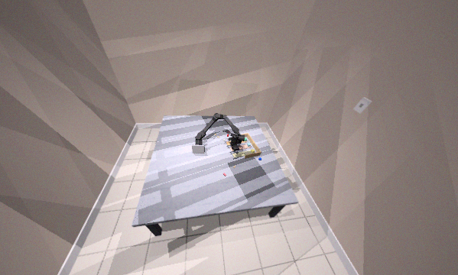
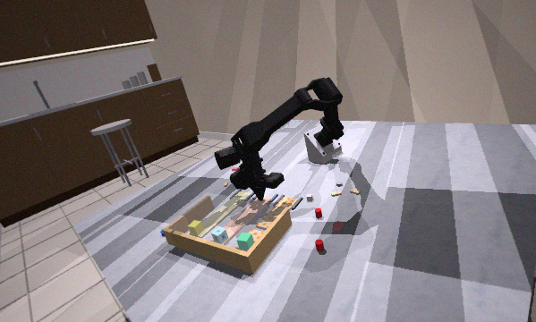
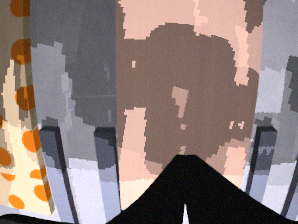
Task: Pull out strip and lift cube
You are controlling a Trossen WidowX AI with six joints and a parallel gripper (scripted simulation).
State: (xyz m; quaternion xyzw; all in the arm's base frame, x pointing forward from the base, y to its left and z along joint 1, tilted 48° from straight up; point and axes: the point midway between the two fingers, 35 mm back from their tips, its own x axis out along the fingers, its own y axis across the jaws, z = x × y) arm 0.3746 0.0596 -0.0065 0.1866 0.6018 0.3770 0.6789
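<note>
Now: the orange-dotted strip 10 cm to the left of my gripper tip and 1 cm ahead of it.
</note>
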